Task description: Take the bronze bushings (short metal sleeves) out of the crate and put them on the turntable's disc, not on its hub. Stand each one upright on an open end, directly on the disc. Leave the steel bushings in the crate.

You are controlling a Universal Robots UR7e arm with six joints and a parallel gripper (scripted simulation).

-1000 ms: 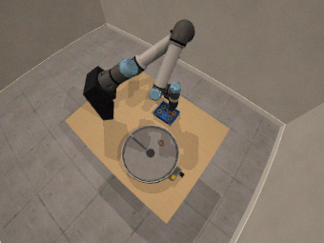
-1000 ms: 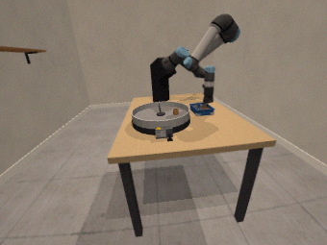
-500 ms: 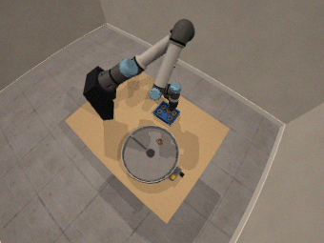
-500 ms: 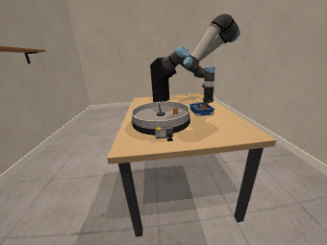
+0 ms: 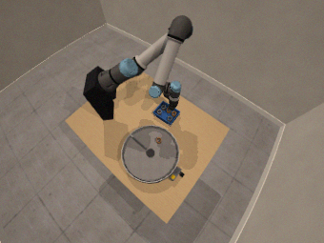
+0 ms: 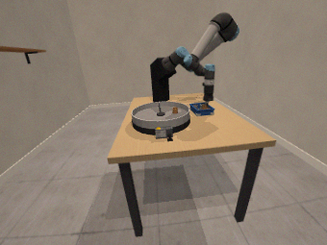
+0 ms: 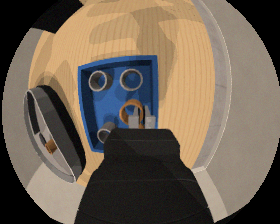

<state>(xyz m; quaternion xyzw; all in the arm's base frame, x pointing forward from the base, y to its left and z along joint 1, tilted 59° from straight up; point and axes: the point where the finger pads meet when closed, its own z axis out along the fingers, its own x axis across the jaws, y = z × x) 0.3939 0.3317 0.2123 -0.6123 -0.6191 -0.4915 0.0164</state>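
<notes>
Now: the blue crate 1 cm ahead of my hand, 4 cm to the right of it and 3 cm below it. Round my hand: grey turntable disc (24 cm ahead, 34 cm to the right).
</notes>
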